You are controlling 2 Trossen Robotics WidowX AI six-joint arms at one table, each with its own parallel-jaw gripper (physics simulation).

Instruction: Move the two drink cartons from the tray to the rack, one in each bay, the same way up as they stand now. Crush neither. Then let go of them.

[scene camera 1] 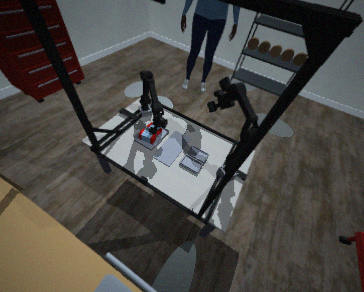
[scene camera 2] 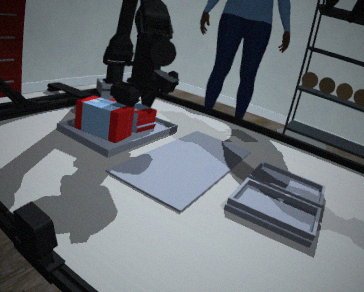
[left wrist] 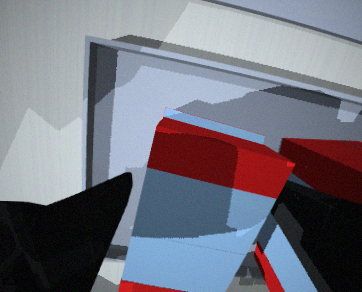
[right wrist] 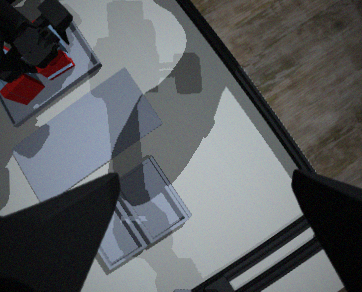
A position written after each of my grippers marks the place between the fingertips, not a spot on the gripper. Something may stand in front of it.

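Note:
There's a shallow grey tray (left wrist: 126, 88) here, and the right wrist view shows the tray (right wrist: 85, 60) too. You'd also see a flat grey mat (right wrist: 114, 115), and the left wrist view has the mat (left wrist: 336, 25) as well. As for my left gripper (scene camera 2: 136, 119), the left wrist view shows my left gripper (left wrist: 195, 178), and the right wrist view also shows my left gripper (right wrist: 54, 57). My right gripper (right wrist: 205, 179) is open and it's holding nothing.

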